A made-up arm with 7 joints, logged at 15 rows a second.
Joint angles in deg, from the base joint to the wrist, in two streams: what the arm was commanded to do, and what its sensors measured. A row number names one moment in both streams.
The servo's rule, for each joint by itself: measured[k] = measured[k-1] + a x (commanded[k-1-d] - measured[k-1]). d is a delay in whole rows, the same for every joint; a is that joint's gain. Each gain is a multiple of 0.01, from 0.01 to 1. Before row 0 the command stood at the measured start. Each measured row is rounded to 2 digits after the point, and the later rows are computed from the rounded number. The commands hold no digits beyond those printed.
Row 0, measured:
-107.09, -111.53, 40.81, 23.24, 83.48, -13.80, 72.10
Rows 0 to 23, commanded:
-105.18, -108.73, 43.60, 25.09, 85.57, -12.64, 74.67
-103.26, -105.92, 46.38, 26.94, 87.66, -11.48, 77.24
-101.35, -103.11, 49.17, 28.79, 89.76, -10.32, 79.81
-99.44, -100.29, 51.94, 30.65, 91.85, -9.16, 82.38
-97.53, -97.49, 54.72, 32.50, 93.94, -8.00, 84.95
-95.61, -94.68, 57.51, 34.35, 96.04, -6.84, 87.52
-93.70, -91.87, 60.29, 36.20, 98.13, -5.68, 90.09
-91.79, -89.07, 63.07, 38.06, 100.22, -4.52, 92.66
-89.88, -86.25, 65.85, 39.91, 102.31, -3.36, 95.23
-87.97, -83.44, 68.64, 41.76, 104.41, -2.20, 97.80
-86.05, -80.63, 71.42, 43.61, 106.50, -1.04, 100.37
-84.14, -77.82, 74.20, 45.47, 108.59, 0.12, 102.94
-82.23, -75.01, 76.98, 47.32, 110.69, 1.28, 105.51
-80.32, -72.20, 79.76, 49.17, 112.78, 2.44, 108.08
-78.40, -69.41, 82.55, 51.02, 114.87, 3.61, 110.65
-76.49, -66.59, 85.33, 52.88, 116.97, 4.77, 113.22
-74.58, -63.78, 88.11, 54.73, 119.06, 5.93, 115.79
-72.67, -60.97, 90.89, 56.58, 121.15, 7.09, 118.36
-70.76, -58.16, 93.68, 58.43, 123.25, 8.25, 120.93
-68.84, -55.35, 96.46, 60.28, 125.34, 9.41, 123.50
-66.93, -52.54, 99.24, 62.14, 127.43, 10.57, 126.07
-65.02, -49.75, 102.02, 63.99, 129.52, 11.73, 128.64
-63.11, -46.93, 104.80, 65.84, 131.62, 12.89, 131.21
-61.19, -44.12, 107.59, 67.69, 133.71, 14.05, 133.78
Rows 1 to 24, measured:
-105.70, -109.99, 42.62, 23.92, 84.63, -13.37, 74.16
-103.92, -107.75, 45.06, 25.04, 86.30, -12.67, 76.62
-102.04, -105.20, 47.73, 26.43, 88.20, -11.80, 79.17
-100.14, -102.50, 50.47, 27.99, 90.21, -10.82, 81.74
-98.23, -99.74, 53.23, 29.66, 92.26, -9.78, 84.31
-96.32, -96.96, 56.01, 31.40, 94.34, -8.69, 86.88
-94.41, -94.16, 58.79, 33.18, 96.42, -7.58, 89.45
-92.50, -91.36, 61.57, 34.99, 98.51, -6.45, 92.02
-90.59, -88.55, 64.35, 36.81, 100.60, -5.31, 94.59
-88.68, -85.74, 67.14, 38.64, 102.70, -4.16, 97.16
-86.76, -82.93, 69.92, 40.48, 104.79, -3.01, 99.73
-84.85, -80.12, 72.70, 42.33, 106.88, -1.85, 102.30
-82.94, -77.31, 75.48, 44.18, 108.98, -0.69, 104.87
-81.03, -74.50, 78.26, 46.03, 111.07, 0.47, 107.44
-79.11, -71.70, 81.05, 47.88, 113.16, 1.63, 110.01
-77.20, -68.89, 83.83, 49.73, 115.26, 2.79, 112.58
-75.29, -66.08, 86.61, 51.58, 117.35, 3.95, 115.15
-73.38, -63.27, 89.39, 53.43, 119.44, 5.11, 117.72
-71.47, -60.46, 92.18, 55.28, 121.54, 6.27, 120.29
-69.55, -57.65, 94.96, 57.13, 123.63, 7.43, 122.86
-67.64, -54.84, 97.74, 58.98, 125.72, 8.59, 125.43
-65.73, -52.04, 100.52, 60.83, 127.81, 9.75, 128.00
-63.82, -49.23, 103.30, 62.68, 129.91, 10.91, 130.57
-61.90, -46.42, 106.09, 64.53, 132.00, 12.07, 133.14
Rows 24 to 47, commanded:
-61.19, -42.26, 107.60, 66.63, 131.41, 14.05, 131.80
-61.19, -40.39, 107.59, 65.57, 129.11, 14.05, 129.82
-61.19, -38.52, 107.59, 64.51, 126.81, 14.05, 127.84
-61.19, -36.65, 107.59, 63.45, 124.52, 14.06, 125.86
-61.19, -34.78, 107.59, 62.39, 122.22, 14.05, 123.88
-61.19, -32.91, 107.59, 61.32, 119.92, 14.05, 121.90
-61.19, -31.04, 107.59, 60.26, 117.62, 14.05, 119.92
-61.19, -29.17, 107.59, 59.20, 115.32, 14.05, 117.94
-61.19, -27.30, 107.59, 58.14, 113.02, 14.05, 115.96
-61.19, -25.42, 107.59, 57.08, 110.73, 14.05, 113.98
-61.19, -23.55, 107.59, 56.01, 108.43, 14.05, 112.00
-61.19, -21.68, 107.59, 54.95, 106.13, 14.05, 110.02
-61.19, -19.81, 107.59, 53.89, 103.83, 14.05, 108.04
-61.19, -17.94, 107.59, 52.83, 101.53, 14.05, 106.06
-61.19, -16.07, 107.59, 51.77, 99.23, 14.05, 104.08
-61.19, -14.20, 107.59, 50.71, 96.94, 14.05, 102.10
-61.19, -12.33, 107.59, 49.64, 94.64, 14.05, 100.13
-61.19, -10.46, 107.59, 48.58, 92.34, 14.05, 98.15
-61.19, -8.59, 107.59, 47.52, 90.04, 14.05, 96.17
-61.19, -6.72, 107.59, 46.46, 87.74, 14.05, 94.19
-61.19, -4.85, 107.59, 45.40, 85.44, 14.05, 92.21
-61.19, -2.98, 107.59, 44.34, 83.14, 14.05, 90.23
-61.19, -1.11, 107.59, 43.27, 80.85, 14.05, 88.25
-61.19, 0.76, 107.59, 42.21, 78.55, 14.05, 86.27
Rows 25 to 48, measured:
-61.38, -44.13, 107.07, 65.31, 131.68, 12.80, 132.07
-61.24, -42.07, 107.41, 65.41, 130.27, 13.26, 130.27
-61.20, -40.12, 107.53, 65.08, 128.37, 13.55, 128.33
-61.19, -38.21, 107.57, 64.48, 126.25, 13.74, 126.35
-61.19, -36.32, 107.58, 63.71, 124.03, 13.85, 124.37
-61.19, -34.44, 107.59, 62.83, 121.77, 13.92, 122.39
-61.19, -32.57, 107.59, 61.88, 119.49, 13.97, 120.41
-61.19, -30.70, 107.59, 60.89, 117.20, 14.00, 118.43
-61.19, -28.83, 107.59, 59.87, 114.90, 14.02, 116.45
-61.19, -26.95, 107.59, 58.84, 112.61, 14.03, 114.47
-61.19, -25.08, 107.59, 57.79, 110.31, 14.04, 112.49
-61.19, -23.21, 107.59, 56.74, 108.01, 14.04, 110.51
-61.19, -21.34, 107.59, 55.69, 105.71, 14.04, 108.53
-61.19, -19.47, 107.59, 54.63, 103.41, 14.04, 106.55
-61.19, -17.60, 107.59, 53.57, 101.11, 14.04, 104.57
-61.19, -15.73, 107.59, 52.51, 98.82, 14.04, 102.59
-61.19, -13.86, 107.59, 51.45, 96.52, 14.04, 100.62
-61.19, -11.99, 107.59, 50.39, 94.22, 14.04, 98.64
-61.19, -10.12, 107.59, 49.33, 91.92, 14.04, 96.66
-61.19, -8.25, 107.59, 48.27, 89.62, 14.04, 94.68
-61.19, -6.38, 107.59, 47.21, 87.32, 14.04, 92.70
-61.19, -4.51, 107.59, 46.15, 85.02, 14.04, 90.72
-61.19, -2.64, 107.59, 45.08, 82.73, 14.04, 88.74
-61.19, -0.77, 107.59, 44.02, 80.43, 14.04, 86.76

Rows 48 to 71, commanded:
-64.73, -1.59, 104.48, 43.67, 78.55, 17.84, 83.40
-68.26, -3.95, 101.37, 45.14, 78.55, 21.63, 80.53
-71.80, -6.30, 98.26, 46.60, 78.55, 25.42, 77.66
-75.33, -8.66, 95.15, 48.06, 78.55, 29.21, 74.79
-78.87, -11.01, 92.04, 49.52, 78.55, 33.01, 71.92
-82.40, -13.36, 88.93, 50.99, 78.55, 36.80, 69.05
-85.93, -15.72, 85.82, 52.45, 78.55, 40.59, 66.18
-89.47, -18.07, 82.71, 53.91, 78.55, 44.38, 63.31
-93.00, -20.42, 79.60, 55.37, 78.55, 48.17, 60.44
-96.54, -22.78, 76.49, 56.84, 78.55, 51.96, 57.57
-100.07, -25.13, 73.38, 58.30, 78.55, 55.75, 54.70
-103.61, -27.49, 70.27, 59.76, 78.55, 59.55, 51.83
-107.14, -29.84, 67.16, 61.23, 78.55, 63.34, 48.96
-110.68, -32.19, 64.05, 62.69, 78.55, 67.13, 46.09
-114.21, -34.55, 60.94, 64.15, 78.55, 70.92, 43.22
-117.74, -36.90, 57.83, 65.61, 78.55, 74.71, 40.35
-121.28, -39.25, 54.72, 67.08, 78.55, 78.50, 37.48
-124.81, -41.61, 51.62, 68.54, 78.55, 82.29, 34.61
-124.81, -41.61, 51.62, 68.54, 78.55, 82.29, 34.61
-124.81, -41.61, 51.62, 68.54, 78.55, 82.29, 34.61
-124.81, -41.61, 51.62, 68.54, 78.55, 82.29, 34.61
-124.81, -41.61, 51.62, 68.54, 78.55, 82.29, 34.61
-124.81, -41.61, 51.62, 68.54, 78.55, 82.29, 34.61
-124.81, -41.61, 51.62, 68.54, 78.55, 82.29, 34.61
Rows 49 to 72, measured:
-63.77, -1.22, 105.57, 43.89, 79.40, 15.45, 84.07
-67.05, -2.72, 102.84, 44.35, 78.93, 17.74, 81.24
-70.52, -4.69, 99.86, 45.18, 78.72, 20.58, 78.38
-74.03, -6.87, 96.80, 46.25, 78.63, 23.77, 75.51
-77.56, -9.15, 93.71, 47.46, 78.59, 27.19, 72.64
-81.09, -11.47, 90.60, 48.77, 78.57, 30.75, 69.77
-84.62, -13.81, 87.49, 50.13, 78.56, 34.39, 66.90
-88.16, -16.15, 84.38, 51.53, 78.55, 38.09, 64.03
-91.69, -18.50, 81.27, 52.95, 78.55, 41.82, 61.16
-95.23, -20.85, 78.16, 54.39, 78.55, 45.57, 58.29
-98.76, -23.20, 75.05, 55.84, 78.55, 49.34, 55.42
-102.30, -25.56, 71.94, 57.29, 78.55, 53.12, 52.55
-105.83, -27.91, 68.83, 58.75, 78.55, 56.90, 49.68
-109.37, -30.26, 65.72, 60.21, 78.55, 60.69, 46.81
-112.90, -32.62, 62.61, 61.67, 78.55, 64.48, 43.94
-116.43, -34.97, 59.50, 63.13, 78.55, 68.27, 41.07
-119.97, -37.32, 56.39, 64.59, 78.55, 72.06, 38.20
-123.50, -39.68, 53.29, 66.05, 78.55, 75.85, 35.33
-124.46, -40.74, 52.20, 66.97, 78.55, 78.23, 34.75
-124.72, -41.22, 51.82, 67.55, 78.55, 79.73, 34.64
-124.79, -41.43, 51.69, 67.92, 78.55, 80.68, 34.62
-124.80, -41.53, 51.64, 68.15, 78.55, 81.28, 34.61
-124.81, -41.57, 51.63, 68.29, 78.55, 81.65, 34.61
-124.81, -41.59, 51.62, 68.38, 78.55, 81.89, 34.61

